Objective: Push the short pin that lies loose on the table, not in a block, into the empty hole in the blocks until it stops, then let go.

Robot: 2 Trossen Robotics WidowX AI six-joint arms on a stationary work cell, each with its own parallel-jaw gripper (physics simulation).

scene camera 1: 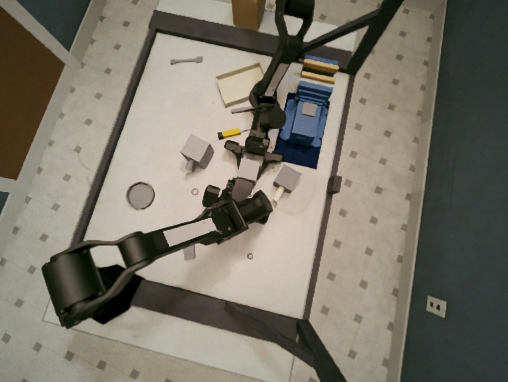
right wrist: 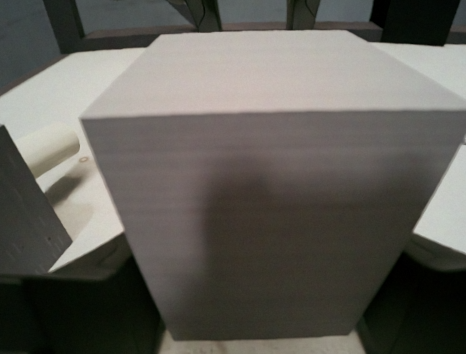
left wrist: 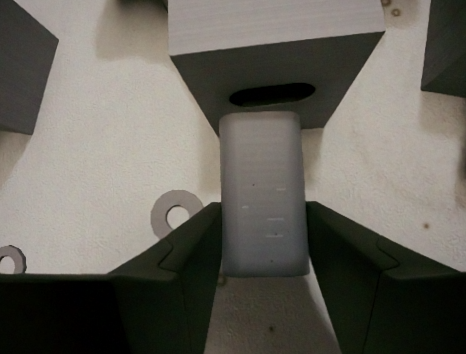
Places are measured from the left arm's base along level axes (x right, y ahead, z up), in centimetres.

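Pixels of known places: left gripper, fingertip midpoint: [left wrist: 263, 212]; right gripper, fingertip midpoint: [left wrist: 267, 90].
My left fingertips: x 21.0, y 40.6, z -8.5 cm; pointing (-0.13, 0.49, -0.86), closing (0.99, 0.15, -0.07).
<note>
Behind a point stands the place of what it marks.
The short grey pin [left wrist: 262, 165] @[x 20.8, y 42.2, z -7.3 cm], flat with rounded edges, is held lengthwise between the fingers of my left gripper [scene camera 1: 240, 189] @[x 21.0, y 40.6, z -8.5 cm] [left wrist: 263, 212] @[x 21.0, y 40.6, z -8.5 cm]. Its far end shows just below the dark oval hole [left wrist: 272, 95] in the facing side of a grey block [scene camera 1: 249, 169] @[x 20.5, y 47.9, z -4.6 cm] [left wrist: 275, 25] @[x 20.8, y 45.6, z -4.6 cm] [right wrist: 280, 200] @[x 19.6, y 50.8, z -6.3 cm], outside the hole; I cannot tell whether it touches the block. My right gripper [scene camera 1: 253, 154] [right wrist: 265, 260] is shut on that block from the opposite side. In scene camera 1 the pin is hidden by the left arm.
A grey block [scene camera 1: 197, 150] @[x 4.1, y 46.4, z -3.6 cm] with a grey pin stands at the left; another grey block [scene camera 1: 287, 177] @[x 31.8, y 51.0, z -6.6 cm] with a cream pin [scene camera 1: 278, 195] @[x 31.6, y 45.2, z -8.9 cm] [right wrist: 52, 145] @[x 30.5, y 45.2, z -9.4 cm] stands at the right. A washer [left wrist: 159, 215] @[x 15.4, y 39.8, z -12.3 cm] lies left of the pin. A yellow screwdriver [scene camera 1: 231, 133] @[x 9.0, y 58.0, z -10.8 cm], tray [scene camera 1: 227, 102] @[x 3.2, y 67.1, z -9.8 cm] and blue toy vehicle [scene camera 1: 305, 125] @[x 30.2, y 67.6, z -4.1 cm] lie farther back.
</note>
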